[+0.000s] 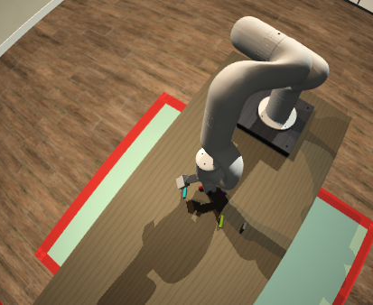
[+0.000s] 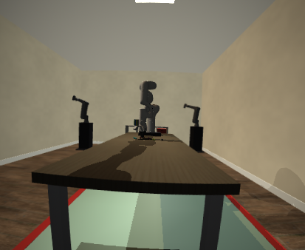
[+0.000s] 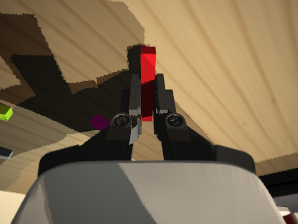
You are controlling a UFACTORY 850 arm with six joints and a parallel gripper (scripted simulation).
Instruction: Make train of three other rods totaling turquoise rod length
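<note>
Now: hand 70 mm to the right of the magenta rod and 20 mm above it. Also, from my hand: turquoise rod 80 mm to the right, 40 mm ahead, 20 mm below; blue rod 80 mm to the left, 20 mm below, 10 mm behind; red rod 20 mm below.
</note>
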